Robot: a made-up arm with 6 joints. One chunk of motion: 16 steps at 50 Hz.
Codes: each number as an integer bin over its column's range. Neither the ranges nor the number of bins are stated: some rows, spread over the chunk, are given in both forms.
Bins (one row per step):
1: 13 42 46 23 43 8
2: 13 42 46 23 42 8
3: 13 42 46 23 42 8
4: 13 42 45 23 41 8
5: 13 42 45 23 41 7
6: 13 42 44 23 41 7
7: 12 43 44 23 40 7
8: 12 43 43 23 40 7
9: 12 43 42 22 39 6
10: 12 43 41 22 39 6
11: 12 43 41 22 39 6
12: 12 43 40 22 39 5
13: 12 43 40 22 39 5
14: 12 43 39 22 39 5
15: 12 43 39 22 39 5
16: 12 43 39 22 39 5
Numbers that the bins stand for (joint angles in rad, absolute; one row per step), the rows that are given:
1: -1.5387 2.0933 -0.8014 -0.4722 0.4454 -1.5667
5: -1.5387 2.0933 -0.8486 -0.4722 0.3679 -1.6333
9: -1.6219 2.1432 -0.9900 -0.5278 0.2905 -1.7000
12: -1.6219 2.1432 -1.0843 -0.5278 0.2905 -1.7667
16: -1.6219 2.1432 -1.1314 -0.5278 0.2905 -1.7667
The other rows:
2: -1.5387 2.0933 -0.8014 -0.4722 0.4067 -1.5667
3: -1.5387 2.0933 -0.8014 -0.4722 0.4067 -1.5667
4: -1.5387 2.0933 -0.8486 -0.4722 0.3679 -1.5667
6: -1.5387 2.0933 -0.8957 -0.4722 0.3679 -1.6333
7: -1.6219 2.1432 -0.8957 -0.4722 0.3292 -1.6333
8: -1.6219 2.1432 -0.9429 -0.4722 0.3292 -1.6333
10: -1.6219 2.1432 -1.0371 -0.5278 0.2905 -1.7000
11: -1.6219 2.1432 -1.0371 -0.5278 0.2905 -1.7000
13: -1.6219 2.1432 -1.0843 -0.5278 0.2905 -1.7667
14: -1.6219 2.1432 -1.1314 -0.5278 0.2905 -1.7667
15: -1.6219 2.1432 -1.1314 -0.5278 0.2905 -1.7667

